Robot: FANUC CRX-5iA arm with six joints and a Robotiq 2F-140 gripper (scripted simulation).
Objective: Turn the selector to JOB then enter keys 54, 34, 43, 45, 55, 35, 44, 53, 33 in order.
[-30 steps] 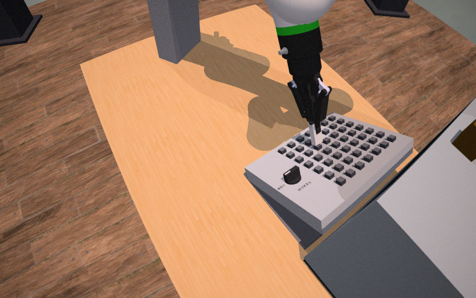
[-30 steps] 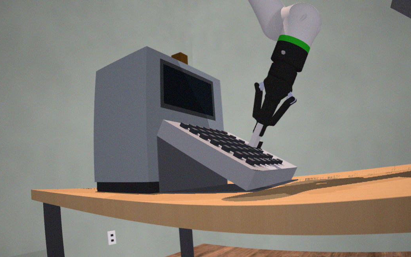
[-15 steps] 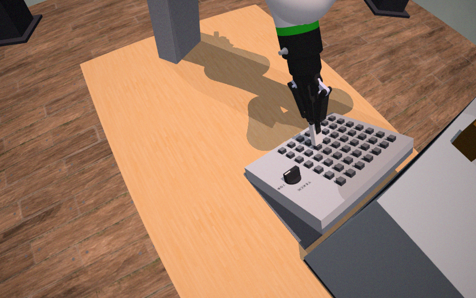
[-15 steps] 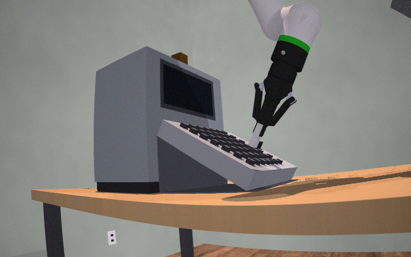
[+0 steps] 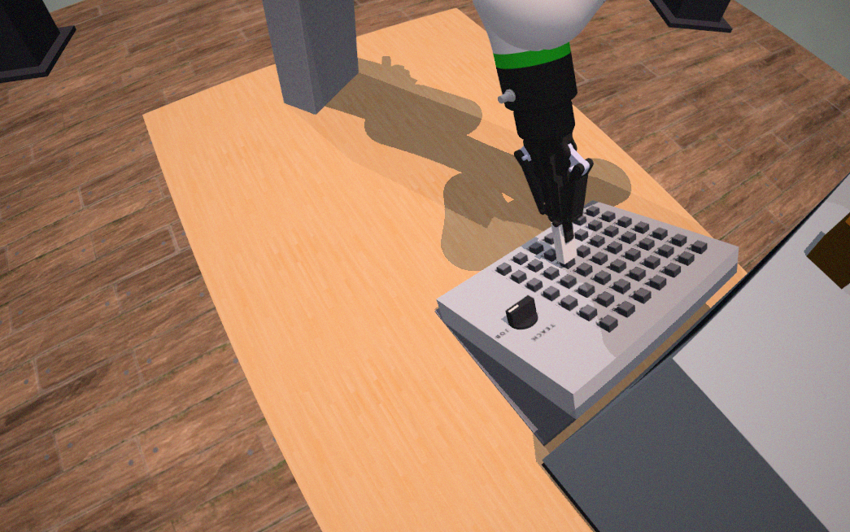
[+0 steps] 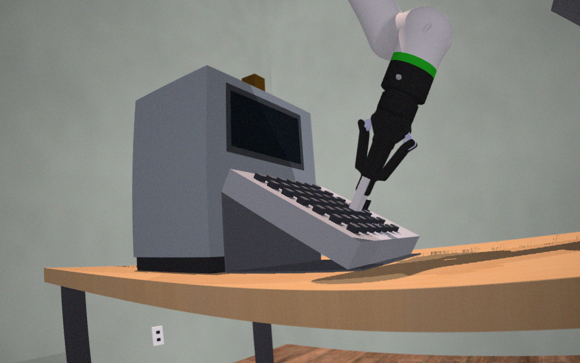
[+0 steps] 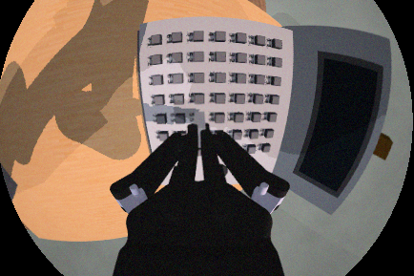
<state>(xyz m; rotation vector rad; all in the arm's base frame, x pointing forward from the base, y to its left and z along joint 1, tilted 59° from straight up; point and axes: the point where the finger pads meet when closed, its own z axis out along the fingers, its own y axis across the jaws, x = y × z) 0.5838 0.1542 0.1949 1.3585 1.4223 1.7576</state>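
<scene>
Right now the key is 10 mm ahead of my hand, 80 mm to the left of it and 20 mm below it. Round my hand: black selector knob (110 mm ahead, 90 mm to the right, 10 mm below); then grey keypad panel (70 mm ahead, 30 mm to the left, 50 mm below).
</scene>
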